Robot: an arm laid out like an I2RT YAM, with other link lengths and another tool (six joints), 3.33 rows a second.
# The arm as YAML. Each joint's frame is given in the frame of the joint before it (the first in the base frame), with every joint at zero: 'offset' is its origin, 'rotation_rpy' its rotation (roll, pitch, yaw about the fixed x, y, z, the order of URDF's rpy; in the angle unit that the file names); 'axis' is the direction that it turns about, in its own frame. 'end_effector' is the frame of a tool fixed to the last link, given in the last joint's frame.
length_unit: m
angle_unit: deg
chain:
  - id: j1
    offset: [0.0, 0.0, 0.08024]
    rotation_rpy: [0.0, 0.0, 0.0]
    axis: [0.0, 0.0, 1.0]
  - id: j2
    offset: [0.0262, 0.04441, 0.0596]
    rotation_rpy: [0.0, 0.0, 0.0]
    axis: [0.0, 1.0, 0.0]
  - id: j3
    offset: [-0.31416, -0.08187, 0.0]
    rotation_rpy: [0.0, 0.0, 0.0]
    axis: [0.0, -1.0, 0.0]
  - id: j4
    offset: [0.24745, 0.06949, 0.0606]
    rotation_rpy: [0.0, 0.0, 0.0]
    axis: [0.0, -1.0, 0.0]
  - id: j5
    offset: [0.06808, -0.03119, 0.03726]
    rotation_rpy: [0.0, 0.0, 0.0]
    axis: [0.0, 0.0, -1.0]
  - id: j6
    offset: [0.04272, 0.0, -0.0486]
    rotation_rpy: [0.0, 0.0, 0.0]
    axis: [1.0, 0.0, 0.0]
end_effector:
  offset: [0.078, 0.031, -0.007]
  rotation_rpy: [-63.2, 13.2, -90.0]
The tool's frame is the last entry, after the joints.
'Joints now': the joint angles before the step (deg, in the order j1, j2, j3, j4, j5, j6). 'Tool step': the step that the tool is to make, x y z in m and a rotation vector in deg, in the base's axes. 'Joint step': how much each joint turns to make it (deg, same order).
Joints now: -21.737 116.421 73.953 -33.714 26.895 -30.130
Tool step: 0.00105 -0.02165 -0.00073 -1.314 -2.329 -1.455
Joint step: -2.688 0.283 -0.001 3.584 -0.044 -1.420
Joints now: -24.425 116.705 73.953 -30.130 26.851 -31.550
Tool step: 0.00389 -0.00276 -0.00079 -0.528 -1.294 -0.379
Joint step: -0.131 0.198 -0.022 1.487 0.022 0.284
